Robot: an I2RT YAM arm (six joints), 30 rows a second.
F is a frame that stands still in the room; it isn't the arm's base.
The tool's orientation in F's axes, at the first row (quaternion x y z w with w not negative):
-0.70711 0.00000 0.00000 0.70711
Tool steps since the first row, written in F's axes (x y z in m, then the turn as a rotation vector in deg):
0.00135 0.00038 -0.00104 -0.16 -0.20 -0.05
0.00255 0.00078 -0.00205 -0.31 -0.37 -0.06
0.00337 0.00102 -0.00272 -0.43 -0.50 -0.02
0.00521 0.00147 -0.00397 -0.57 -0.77 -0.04
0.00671 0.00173 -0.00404 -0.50 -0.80 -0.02
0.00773 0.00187 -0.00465 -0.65 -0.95 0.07
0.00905 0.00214 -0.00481 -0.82 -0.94 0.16
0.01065 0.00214 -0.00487 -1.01 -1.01 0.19
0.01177 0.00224 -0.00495 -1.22 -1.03 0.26
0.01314 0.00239 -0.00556 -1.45 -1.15 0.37
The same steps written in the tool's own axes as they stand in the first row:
0.00135 0.00104 0.00038 -0.16 0.05 -0.20
0.00255 0.00205 0.00078 -0.31 0.06 -0.37
0.00337 0.00272 0.00102 -0.43 0.02 -0.50
0.00521 0.00397 0.00147 -0.57 0.04 -0.77
0.00671 0.00404 0.00173 -0.50 0.02 -0.80
0.00773 0.00465 0.00187 -0.65 -0.07 -0.95
0.00905 0.00481 0.00214 -0.82 -0.16 -0.94
0.01065 0.00487 0.00214 -1.01 -0.19 -1.01
0.01177 0.00495 0.00224 -1.22 -0.26 -1.03
0.01314 0.00556 0.00239 -1.45 -0.37 -1.15

